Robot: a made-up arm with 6 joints.
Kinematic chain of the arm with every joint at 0, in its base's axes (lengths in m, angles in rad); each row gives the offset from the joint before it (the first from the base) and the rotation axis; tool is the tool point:
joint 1: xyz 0 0 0.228 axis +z
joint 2: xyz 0 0.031 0 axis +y
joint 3: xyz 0 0 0.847 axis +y
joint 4: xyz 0 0 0.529 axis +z
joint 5: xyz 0 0 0 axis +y
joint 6: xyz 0 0 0.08 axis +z
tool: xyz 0 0 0
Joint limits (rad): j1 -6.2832..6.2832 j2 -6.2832..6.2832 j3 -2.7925..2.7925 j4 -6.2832..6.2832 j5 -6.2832..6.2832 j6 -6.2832..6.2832
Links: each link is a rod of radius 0.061 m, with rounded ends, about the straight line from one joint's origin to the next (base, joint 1, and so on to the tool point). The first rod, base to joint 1, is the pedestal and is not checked.
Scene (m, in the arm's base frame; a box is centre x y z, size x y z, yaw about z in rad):
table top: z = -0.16
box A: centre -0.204 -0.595 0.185 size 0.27 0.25 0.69 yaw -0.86
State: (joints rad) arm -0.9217 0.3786 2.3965 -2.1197 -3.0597 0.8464
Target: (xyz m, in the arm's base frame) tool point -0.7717 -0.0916 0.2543
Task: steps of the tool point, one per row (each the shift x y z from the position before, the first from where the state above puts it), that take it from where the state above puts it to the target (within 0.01 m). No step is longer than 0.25 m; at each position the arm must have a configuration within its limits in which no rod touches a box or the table.
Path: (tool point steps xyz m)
1: -0.0602 -0.0990 0.0544
2: -0.0916 -0.0866 0.0717
3: -0.1219 -0.0586 0.0917
4: -0.1410 -0.0127 0.1115
5: -0.1374 0.0451 0.1265
6: -0.1683 -0.0134 -0.1689
7: -0.1526 0.0603 -0.1684
8: -0.1180 0.1156 -0.1608
9: -0.0727 0.1491 -0.1522
10: -0.0218 0.1616 -0.1456

